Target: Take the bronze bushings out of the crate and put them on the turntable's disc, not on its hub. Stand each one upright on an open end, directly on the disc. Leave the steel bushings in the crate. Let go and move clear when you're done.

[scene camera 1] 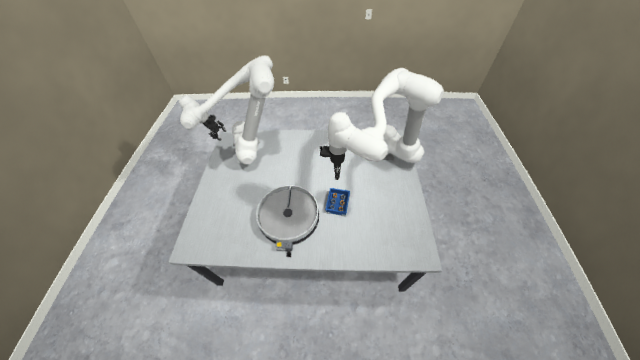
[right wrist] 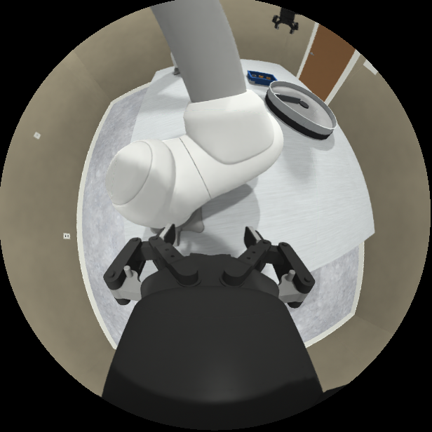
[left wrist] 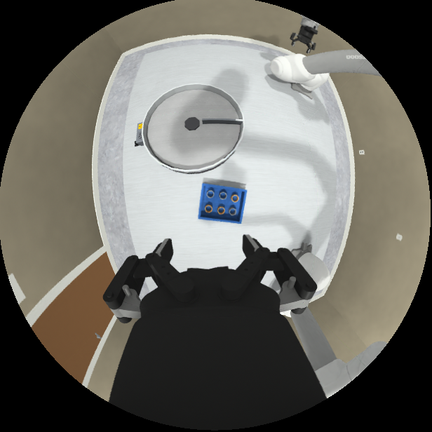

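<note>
The blue crate (scene camera 1: 338,190) (left wrist: 201,202) (right wrist: 261,81) holds six upright ring-like bushings. In the left wrist view, three look bronze: one bushing (left wrist: 235,201) at upper right, one bushing (left wrist: 208,212) at lower left, one bushing (left wrist: 221,213) at lower middle. Steel bushings (left wrist: 210,197) (left wrist: 223,199) (left wrist: 233,215) fill the other places. The turntable's grey disc (scene camera 1: 272,220) (left wrist: 170,145) has a dark hub (scene camera 1: 287,213) (left wrist: 192,124). My left gripper (scene camera 1: 337,177) (left wrist: 207,243) is open and empty, above the table behind the crate. My right gripper (scene camera 1: 221,133) (right wrist: 209,232) is open and empty, far from the crate.
A raised rim (scene camera 1: 257,215) (left wrist: 145,125) surrounds the disc. A dark bar (scene camera 1: 290,197) (left wrist: 220,121) reaches from near the hub to the rim. A small box with a yellow part (scene camera 1: 279,245) (left wrist: 140,126) sits outside the rim. Both arm bases stand at the table's back.
</note>
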